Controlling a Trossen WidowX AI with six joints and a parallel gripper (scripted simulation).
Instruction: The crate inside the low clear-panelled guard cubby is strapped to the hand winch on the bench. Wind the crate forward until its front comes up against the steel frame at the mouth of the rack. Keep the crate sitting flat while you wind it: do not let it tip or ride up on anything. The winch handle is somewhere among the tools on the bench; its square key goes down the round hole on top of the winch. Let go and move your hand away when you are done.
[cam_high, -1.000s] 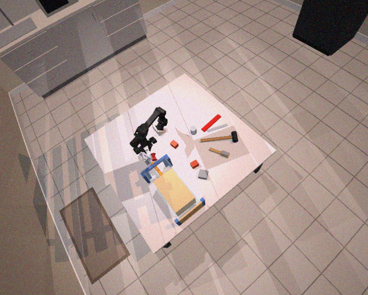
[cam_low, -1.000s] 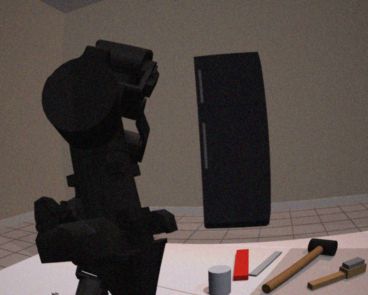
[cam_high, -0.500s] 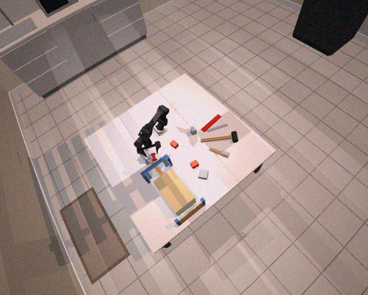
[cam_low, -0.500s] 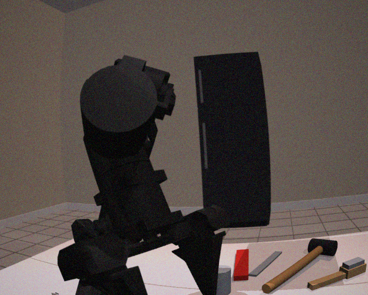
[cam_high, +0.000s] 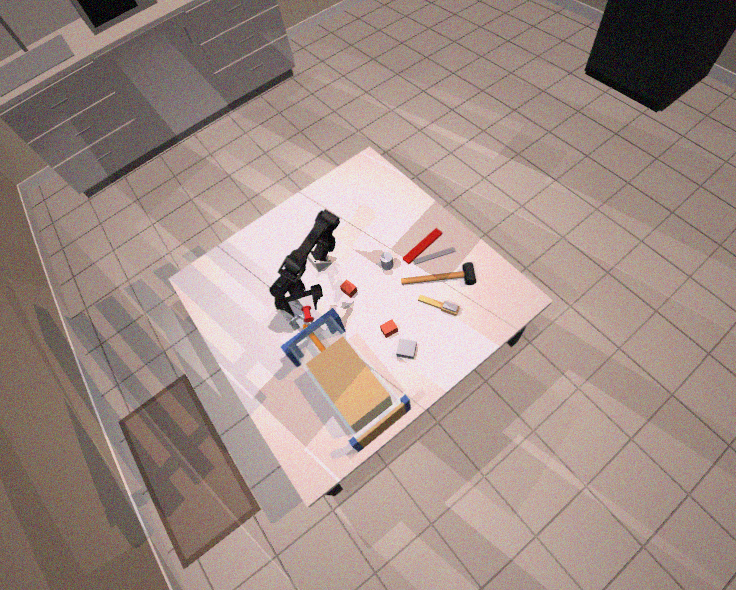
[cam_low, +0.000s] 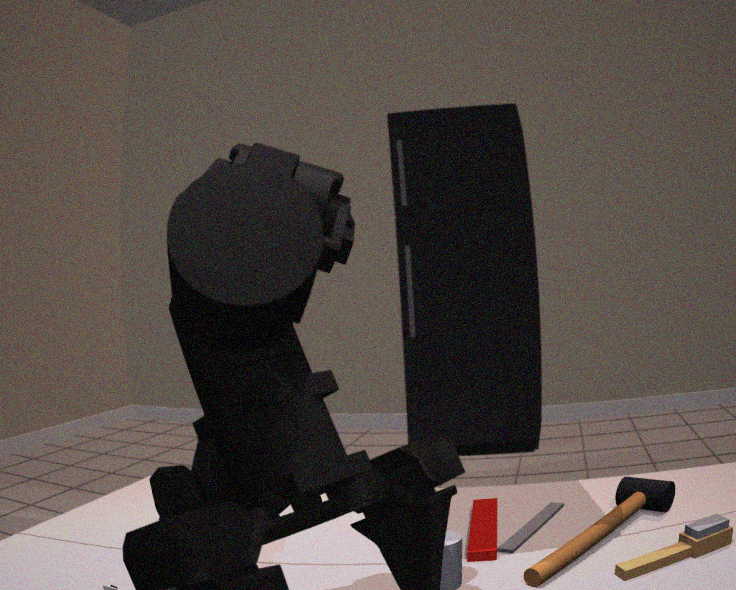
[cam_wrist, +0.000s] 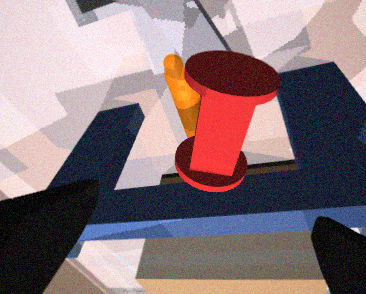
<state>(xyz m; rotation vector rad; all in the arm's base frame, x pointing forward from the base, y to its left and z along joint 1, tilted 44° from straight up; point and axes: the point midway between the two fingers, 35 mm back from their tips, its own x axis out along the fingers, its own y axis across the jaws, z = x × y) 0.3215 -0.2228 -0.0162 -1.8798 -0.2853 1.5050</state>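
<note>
The red knob is 6 cm below my gripper tip, 1 cm to the left of it and 1 cm behind it. From my gripper tip the other things lie so: clear-panelled cubby (30 cm ahead, 7 cm below, 2 cm to the left); then winch handle (8 cm below, 5 cm behind, 1 cm to the right); then grey hand winch (16 cm below, 12 cm behind, 5 cm to the right).
</note>
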